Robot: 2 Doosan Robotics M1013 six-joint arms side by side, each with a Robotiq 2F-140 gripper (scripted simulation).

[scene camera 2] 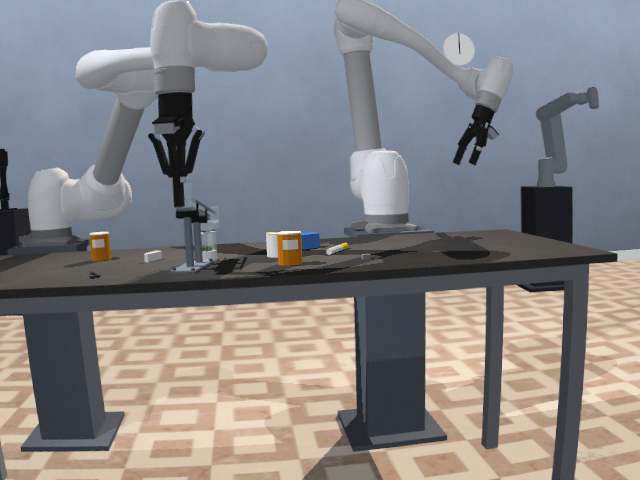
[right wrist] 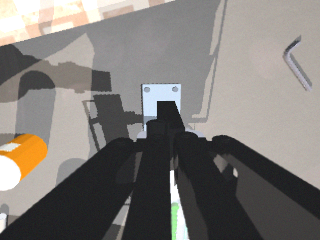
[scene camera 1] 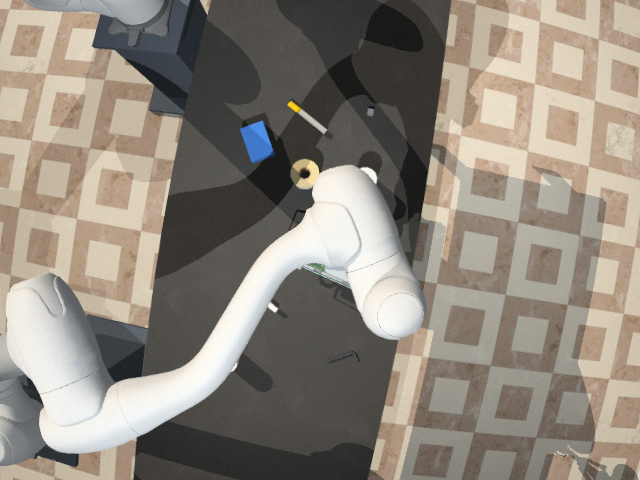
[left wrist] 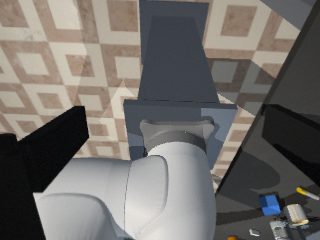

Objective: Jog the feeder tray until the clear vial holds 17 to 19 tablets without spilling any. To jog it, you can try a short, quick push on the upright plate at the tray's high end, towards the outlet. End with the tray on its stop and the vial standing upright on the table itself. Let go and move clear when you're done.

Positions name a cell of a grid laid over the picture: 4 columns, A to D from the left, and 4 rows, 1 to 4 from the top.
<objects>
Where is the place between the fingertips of the right gripper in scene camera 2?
At B2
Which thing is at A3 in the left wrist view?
The left gripper.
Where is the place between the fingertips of the right gripper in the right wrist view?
At C2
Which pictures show the left gripper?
Scene camera 2 and the left wrist view only.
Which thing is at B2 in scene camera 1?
A blue box.
</objects>
